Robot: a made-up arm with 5 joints. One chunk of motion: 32 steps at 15 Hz.
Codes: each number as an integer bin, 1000 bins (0 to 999) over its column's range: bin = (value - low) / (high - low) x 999, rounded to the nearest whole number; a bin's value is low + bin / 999 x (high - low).
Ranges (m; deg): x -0.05..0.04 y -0.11..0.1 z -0.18..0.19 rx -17..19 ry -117..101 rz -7..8
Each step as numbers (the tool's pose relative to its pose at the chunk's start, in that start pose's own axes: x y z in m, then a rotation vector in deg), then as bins.
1 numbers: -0.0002 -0.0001 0.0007 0.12 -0.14 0.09
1 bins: 553 523 488 475 536 472
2 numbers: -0.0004 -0.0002 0.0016 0.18 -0.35 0.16
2 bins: 551 522 490 477 535 477
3 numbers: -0.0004 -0.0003 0.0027 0.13 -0.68 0.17
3 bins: 551 522 493 475 533 478
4 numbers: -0.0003 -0.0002 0.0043 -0.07 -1.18 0.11
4 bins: 552 522 498 470 531 474
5 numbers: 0.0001 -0.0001 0.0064 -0.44 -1.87 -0.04
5 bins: 556 523 503 460 528 464
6 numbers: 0.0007 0.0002 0.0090 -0.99 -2.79 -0.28
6 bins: 563 524 510 444 523 448
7 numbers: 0.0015 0.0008 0.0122 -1.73 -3.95 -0.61
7 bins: 572 527 519 424 518 426
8 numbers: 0.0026 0.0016 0.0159 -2.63 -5.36 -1.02
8 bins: 584 531 529 399 512 398
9 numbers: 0.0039 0.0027 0.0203 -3.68 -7.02 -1.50
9 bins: 598 536 541 370 504 366
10 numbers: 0.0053 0.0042 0.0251 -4.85 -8.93 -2.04
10 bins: 614 543 554 337 495 330
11 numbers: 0.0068 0.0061 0.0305 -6.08 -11.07 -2.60
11 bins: 630 552 568 303 485 293
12 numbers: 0.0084 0.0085 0.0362 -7.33 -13.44 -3.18
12 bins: 648 564 584 268 475 254
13 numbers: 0.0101 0.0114 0.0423 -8.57 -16.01 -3.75
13 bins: 667 578 600 234 463 216
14 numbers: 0.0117 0.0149 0.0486 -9.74 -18.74 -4.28
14 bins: 685 594 617 201 450 181
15 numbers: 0.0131 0.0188 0.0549 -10.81 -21.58 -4.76
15 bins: 700 613 634 172 437 149
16 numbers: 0.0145 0.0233 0.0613 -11.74 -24.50 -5.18
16 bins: 716 634 652 146 424 121
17 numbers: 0.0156 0.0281 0.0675 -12.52 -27.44 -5.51
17 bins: 728 657 668 124 410 99
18 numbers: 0.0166 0.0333 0.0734 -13.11 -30.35 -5.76
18 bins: 739 682 684 108 397 83
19 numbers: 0.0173 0.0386 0.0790 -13.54 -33.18 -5.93
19 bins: 747 707 699 96 384 71
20 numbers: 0.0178 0.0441 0.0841 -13.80 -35.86 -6.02
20 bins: 753 733 713 89 372 65
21 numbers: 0.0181 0.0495 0.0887 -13.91 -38.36 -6.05
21 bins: 756 759 725 86 360 63
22 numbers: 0.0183 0.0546 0.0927 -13.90 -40.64 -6.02
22 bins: 758 783 736 86 350 65
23 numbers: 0.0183 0.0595 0.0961 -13.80 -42.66 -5.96
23 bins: 758 806 745 89 341 69
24 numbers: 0.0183 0.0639 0.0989 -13.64 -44.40 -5.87
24 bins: 758 827 753 93 333 75
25 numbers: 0.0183 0.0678 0.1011 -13.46 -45.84 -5.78
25 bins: 758 846 759 98 326 81
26 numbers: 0.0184 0.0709 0.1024 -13.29 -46.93 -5.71
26 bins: 759 861 762 103 321 86
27 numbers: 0.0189 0.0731 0.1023 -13.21 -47.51 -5.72
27 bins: 765 871 762 105 318 85
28 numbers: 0.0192 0.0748 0.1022 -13.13 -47.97 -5.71
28 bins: 768 879 762 107 316 86
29 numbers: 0.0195 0.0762 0.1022 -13.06 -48.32 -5.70
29 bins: 771 886 762 109 315 87
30 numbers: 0.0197 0.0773 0.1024 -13.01 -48.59 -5.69
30 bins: 774 891 762 111 313 87
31 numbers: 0.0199 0.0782 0.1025 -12.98 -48.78 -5.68
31 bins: 776 895 763 112 313 88
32 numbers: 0.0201 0.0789 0.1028 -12.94 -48.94 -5.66
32 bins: 778 899 764 113 312 89
